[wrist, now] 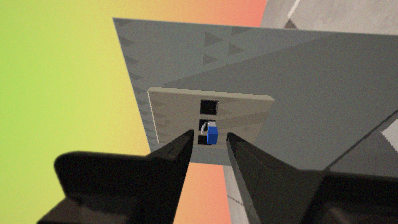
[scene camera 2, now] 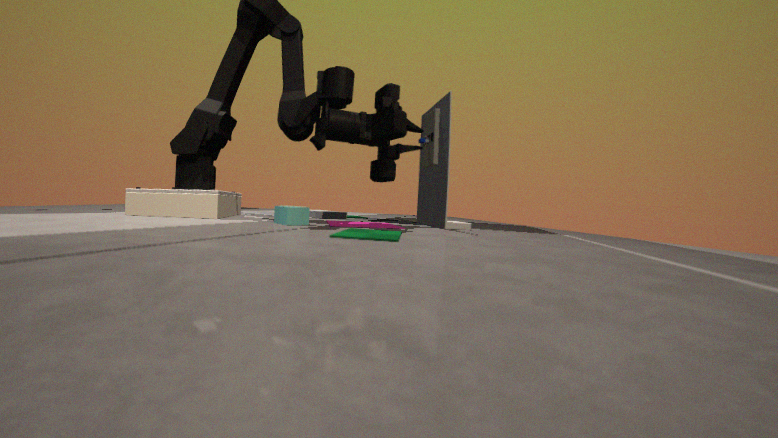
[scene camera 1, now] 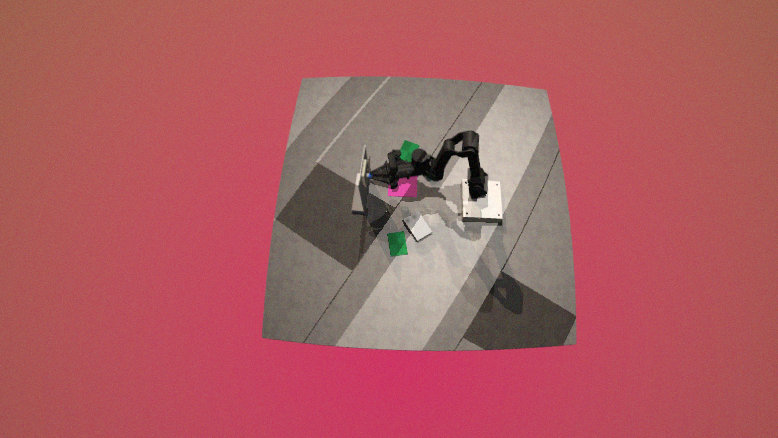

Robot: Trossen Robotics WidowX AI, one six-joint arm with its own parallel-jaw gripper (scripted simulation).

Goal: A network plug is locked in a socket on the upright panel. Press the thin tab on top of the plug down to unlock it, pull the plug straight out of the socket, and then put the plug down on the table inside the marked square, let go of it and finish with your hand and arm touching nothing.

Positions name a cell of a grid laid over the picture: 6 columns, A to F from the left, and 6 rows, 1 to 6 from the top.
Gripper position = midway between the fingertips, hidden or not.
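An upright grey panel appears in scene camera 2 (scene camera 2: D3) and in the wrist view (wrist: E3). The gripper is visible in scene camera 2 (scene camera 2: D2), and it can be seen in the wrist view (wrist: D4) and in scene camera 1 (scene camera 1: C3) too.
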